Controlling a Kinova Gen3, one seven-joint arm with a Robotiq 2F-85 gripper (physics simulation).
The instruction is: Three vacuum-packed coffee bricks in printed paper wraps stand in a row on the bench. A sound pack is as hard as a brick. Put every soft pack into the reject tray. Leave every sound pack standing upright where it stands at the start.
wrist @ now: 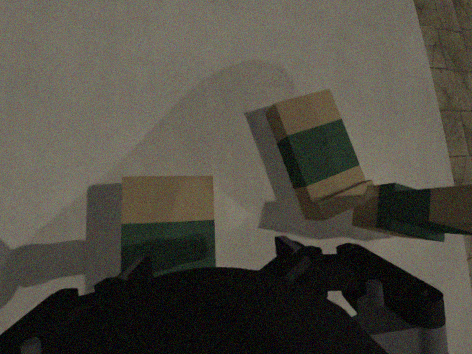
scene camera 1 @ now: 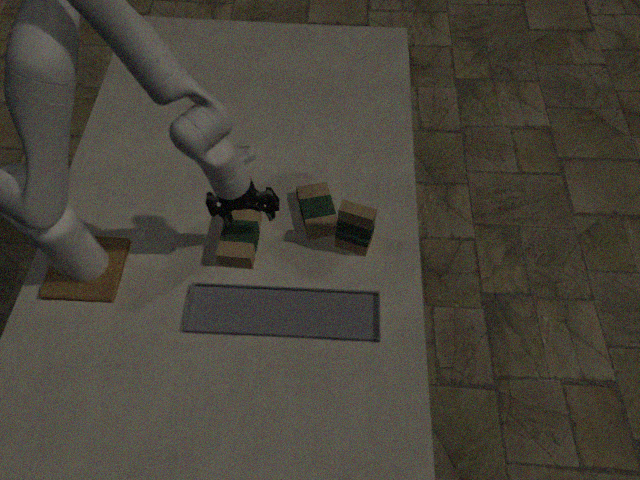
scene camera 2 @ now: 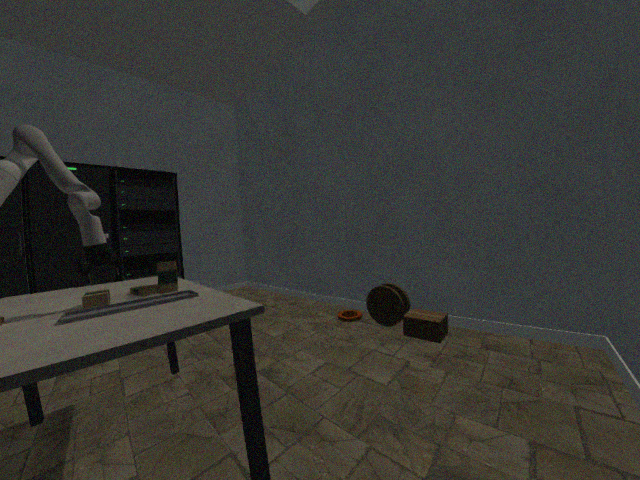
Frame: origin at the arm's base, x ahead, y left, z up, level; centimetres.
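Seen in the pictures: gripper, fingertip midpoint: [wrist: 215,261] [scene camera 1: 251,219] [scene camera 2: 105,279]; arm's base, link origin: [scene camera 1: 87,263].
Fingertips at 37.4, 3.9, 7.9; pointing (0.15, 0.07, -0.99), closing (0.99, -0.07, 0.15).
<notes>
Offsets run from my fingertips to a thing's top centre, as dx, dy, dz. Level surfaces: height alone.
The left coffee brick @[-3.3, +0.2, -4.7] [scene camera 1: 238,235] [scene camera 2: 96,298] [wrist: 167,200], tan with a green band, lies flat. The middle brick @[+15.4, +6.9, -5.7] [scene camera 1: 317,206] [scene camera 2: 144,290] [wrist: 320,150] lies flat and turned at an angle. The right brick @[+23.2, -2.2, +4.3] [scene camera 1: 355,227] [scene camera 2: 166,276] [wrist: 405,207] stands upright close beside the middle one; whether they touch is unclear. My gripper [scene camera 1: 244,210] [scene camera 2: 98,268] [wrist: 215,261] is open and empty above the left brick, a finger towards each side of it; the wrist view hides that brick's near part. The grey reject tray @[+6.1, -18.7, -8.3] [scene camera 1: 281,312] [scene camera 2: 129,306] holds no brick.
The arm's base stands on a wooden plate [scene camera 1: 121,268] at the bench's left. The bench @[dz -9.7] [scene camera 1: 310,413] [scene camera 2: 155,325] ends close to the right of the upright brick. Dark cabinets [scene camera 2: 149,193] stand behind. A drum [scene camera 2: 385,304] and a wooden box [scene camera 2: 424,326] are on the floor.
</notes>
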